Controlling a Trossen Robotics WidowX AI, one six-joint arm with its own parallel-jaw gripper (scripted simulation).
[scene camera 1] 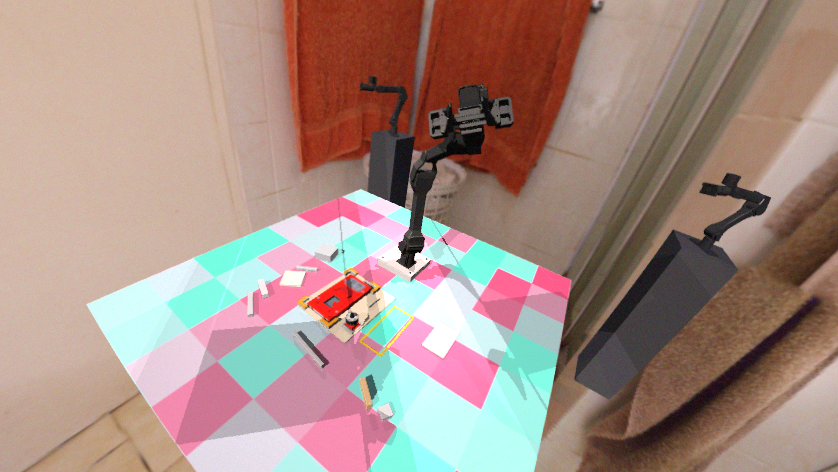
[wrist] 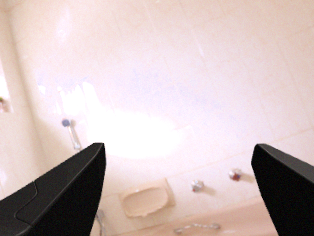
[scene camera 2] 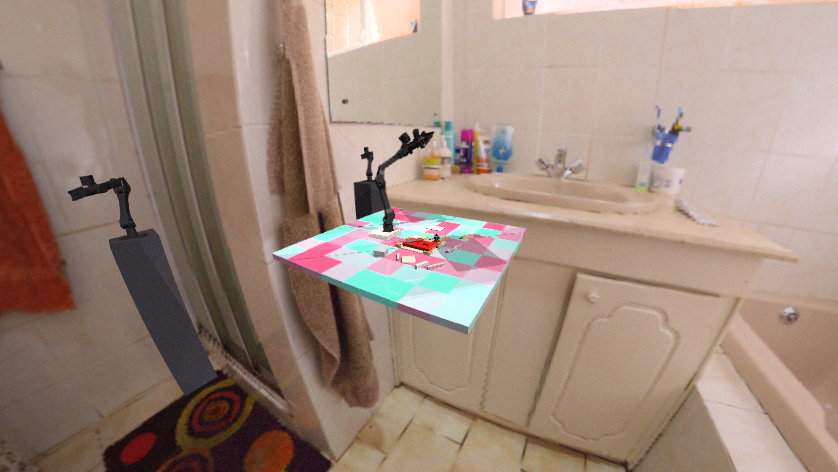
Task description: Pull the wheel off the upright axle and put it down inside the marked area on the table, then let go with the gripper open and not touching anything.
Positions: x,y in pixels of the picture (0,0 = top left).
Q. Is my gripper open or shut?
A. Open.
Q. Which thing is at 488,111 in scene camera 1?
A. My gripper.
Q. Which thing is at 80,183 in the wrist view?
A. My gripper.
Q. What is my gripper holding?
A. Nothing.
